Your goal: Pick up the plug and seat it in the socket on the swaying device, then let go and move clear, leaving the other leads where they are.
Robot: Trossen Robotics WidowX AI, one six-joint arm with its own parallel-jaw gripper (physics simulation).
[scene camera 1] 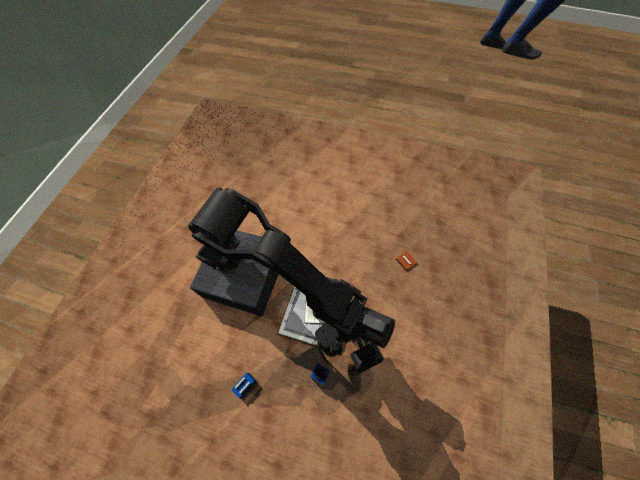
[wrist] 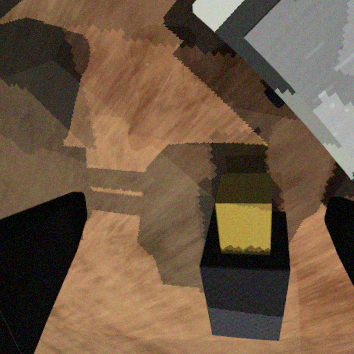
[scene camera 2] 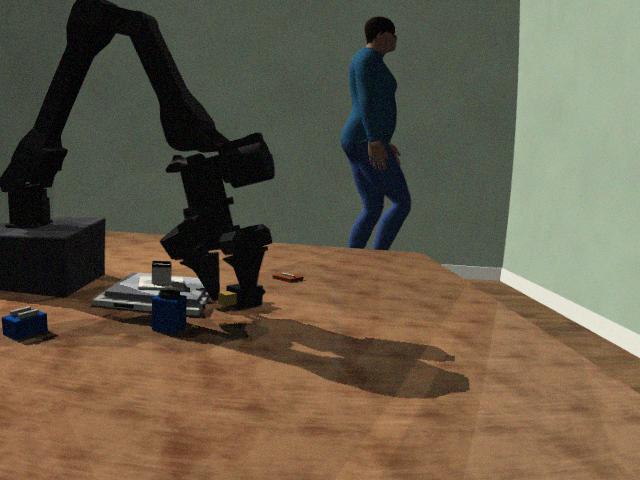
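The plug, a black block with a yellow tip, is low at the table top. My gripper is open, its fingers apart on either side of the plug in the wrist view, with the plug nearer the right finger. The plug cannot be made out in scene camera 1. The device, a light grey layered plate, lies beside the gripper, partly hidden by the arm in scene camera 1. A pale upright socket block with a dark top stands on it.
A blue block with a black round top stands near the device. A blue block with two pale strips lies farther off. A flat orange piece lies beyond the gripper. A person stands behind the table.
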